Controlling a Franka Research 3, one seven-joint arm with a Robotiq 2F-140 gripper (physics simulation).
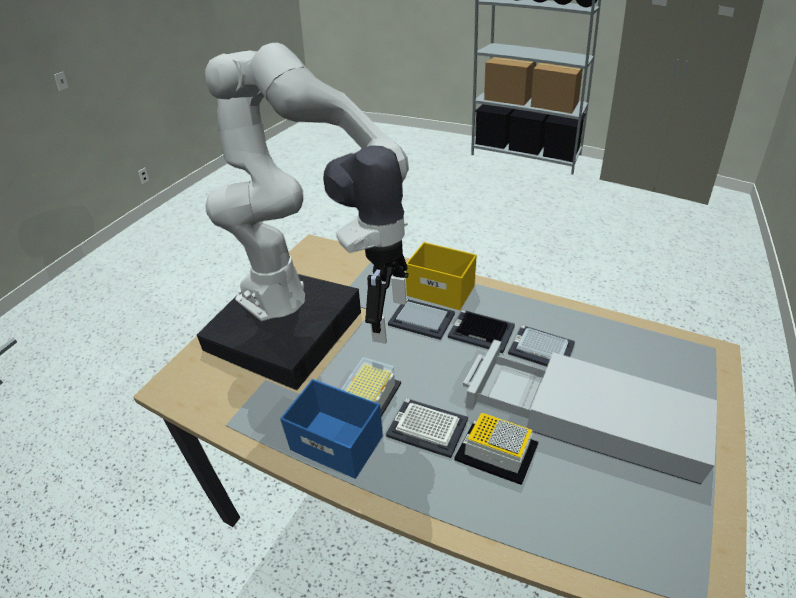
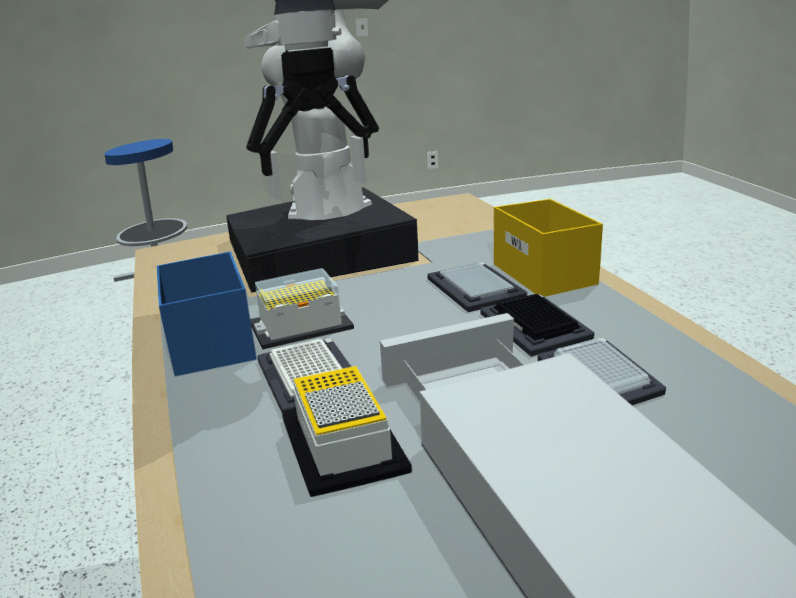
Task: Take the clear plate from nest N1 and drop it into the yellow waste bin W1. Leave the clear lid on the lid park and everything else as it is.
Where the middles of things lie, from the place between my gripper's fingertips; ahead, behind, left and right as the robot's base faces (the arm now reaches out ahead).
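There is the white plate [image 2: 313, 357], and my hand is 220 mm above it, 130 mm short of it and 50 mm to the left of it. The yellow-topped rack [image 2: 345, 428] is 200 mm below my hand, 300 mm ahead of it and 40 mm to the right of it. I also see the drawer [image 2: 433, 358], which is likewise 200 mm below my hand, but 290 mm ahead of it and 150 mm to the left of it. As for the black plate [image 2: 534, 316], it is 220 mm below my hand, 90 mm ahead of it and 320 mm to the left of it.
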